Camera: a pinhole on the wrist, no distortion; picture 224 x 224 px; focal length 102.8 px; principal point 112.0 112.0 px. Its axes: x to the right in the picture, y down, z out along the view. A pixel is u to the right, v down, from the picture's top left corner.
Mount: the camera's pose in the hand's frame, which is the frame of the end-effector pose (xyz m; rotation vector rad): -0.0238 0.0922 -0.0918 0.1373 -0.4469 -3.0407
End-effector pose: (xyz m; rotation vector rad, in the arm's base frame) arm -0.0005 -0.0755 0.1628 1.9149 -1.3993 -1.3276
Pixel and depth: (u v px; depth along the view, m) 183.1 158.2 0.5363
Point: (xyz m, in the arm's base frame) -0.4098 0.4050 0.1348
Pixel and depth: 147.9 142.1 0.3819
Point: -0.3046 0.1150 0.1768
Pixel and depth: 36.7 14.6 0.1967
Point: -0.2095 -0.2830 0.3580
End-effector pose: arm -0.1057 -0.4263 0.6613 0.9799 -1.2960 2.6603
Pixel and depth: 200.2 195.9 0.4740
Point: 0.5398 -0.5188 0.7365
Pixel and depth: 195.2 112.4 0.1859
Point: 0.0493 -0.5200 0.4973
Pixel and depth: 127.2 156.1 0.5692
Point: 0.2822 -0.7688 0.8046
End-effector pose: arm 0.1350 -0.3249 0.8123 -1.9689 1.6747 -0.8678
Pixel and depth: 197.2 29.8 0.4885
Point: -0.1618 0.0286 0.1707
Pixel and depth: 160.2 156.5 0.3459
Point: 0.2772 -0.1476 0.5547
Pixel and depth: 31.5 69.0 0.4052
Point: 0.0575 -0.6612 0.4020
